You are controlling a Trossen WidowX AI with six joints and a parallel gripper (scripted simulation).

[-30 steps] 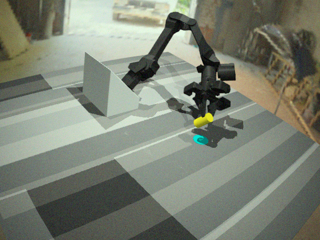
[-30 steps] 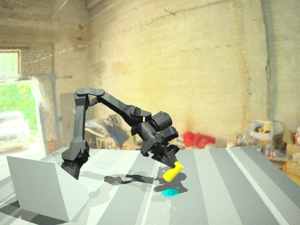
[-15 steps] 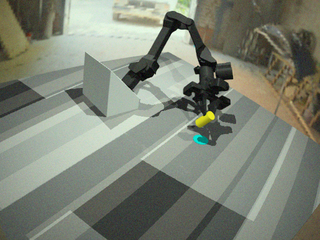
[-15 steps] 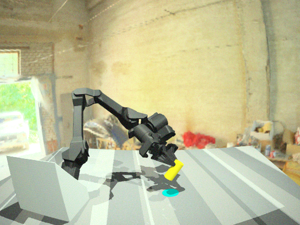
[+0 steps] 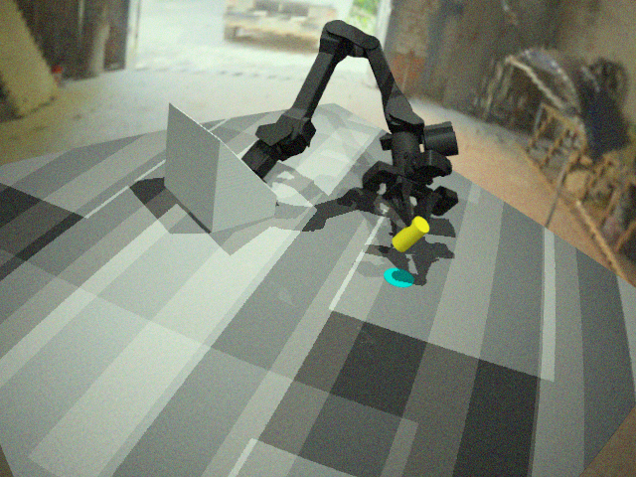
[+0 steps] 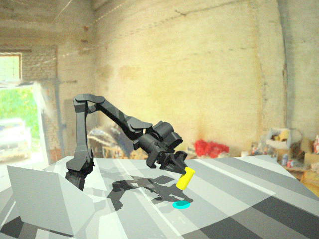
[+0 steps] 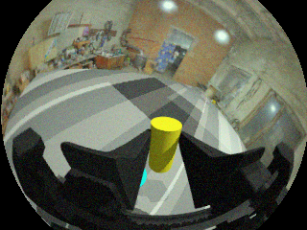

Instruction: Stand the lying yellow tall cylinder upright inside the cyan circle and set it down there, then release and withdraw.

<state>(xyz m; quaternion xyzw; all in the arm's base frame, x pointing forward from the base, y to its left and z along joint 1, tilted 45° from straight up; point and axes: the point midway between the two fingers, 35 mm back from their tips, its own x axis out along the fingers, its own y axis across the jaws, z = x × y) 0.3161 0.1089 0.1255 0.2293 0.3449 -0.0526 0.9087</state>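
My gripper tip is now 13 cm above the cyan circle, 2 cm to the right of it and 2 cm past it. Round my gripper tip: yellow cylinder: 2 cm below, 1 cm behind.
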